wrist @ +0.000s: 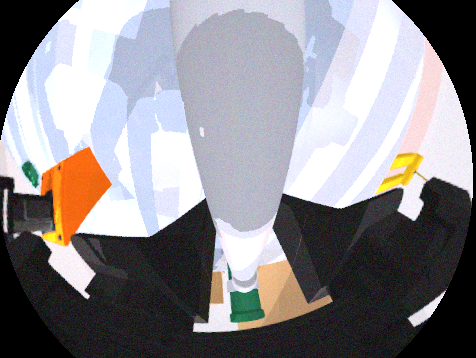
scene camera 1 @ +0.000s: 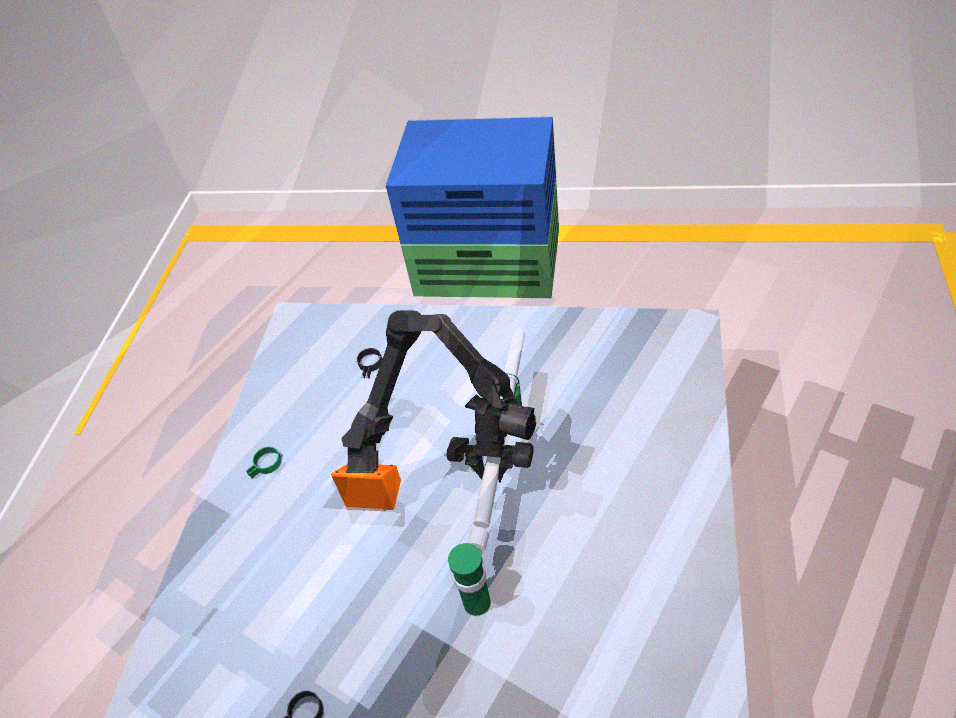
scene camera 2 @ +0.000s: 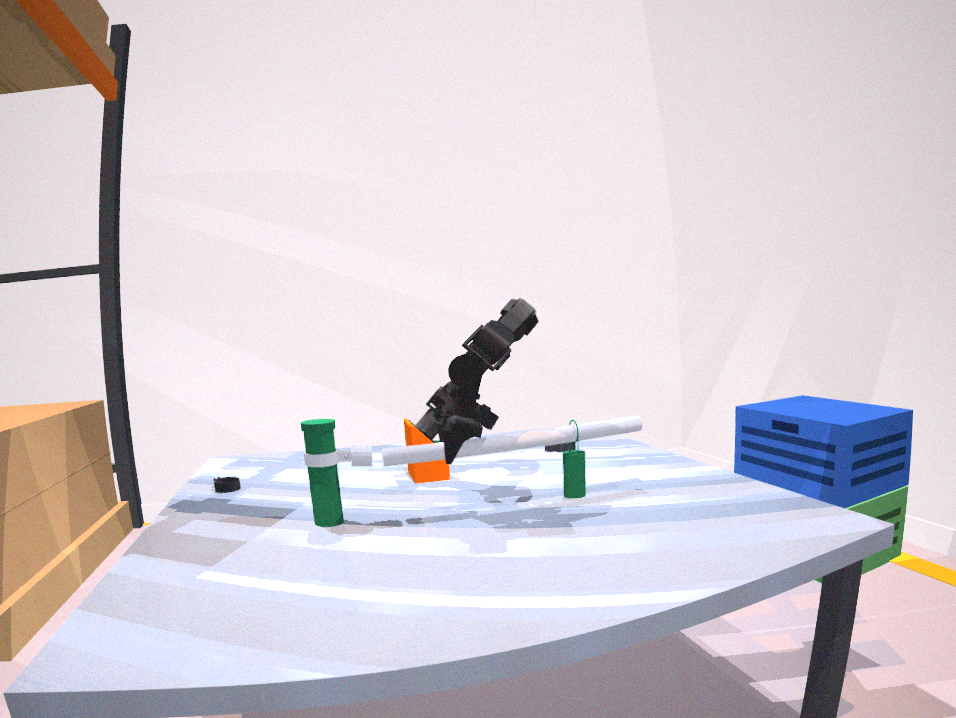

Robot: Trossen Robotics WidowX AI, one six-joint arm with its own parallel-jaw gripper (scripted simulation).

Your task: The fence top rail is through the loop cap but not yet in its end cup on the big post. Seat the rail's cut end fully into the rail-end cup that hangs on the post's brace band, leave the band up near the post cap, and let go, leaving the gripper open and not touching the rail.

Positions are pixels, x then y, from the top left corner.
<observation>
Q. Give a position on a big green post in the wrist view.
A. At 245,307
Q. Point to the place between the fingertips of my gripper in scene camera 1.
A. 491,480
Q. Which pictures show my gripper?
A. The wrist view, scene camera 1 and scene camera 2: all of them.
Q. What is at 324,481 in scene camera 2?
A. A big green post.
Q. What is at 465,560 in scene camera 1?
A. A big green post.
</observation>
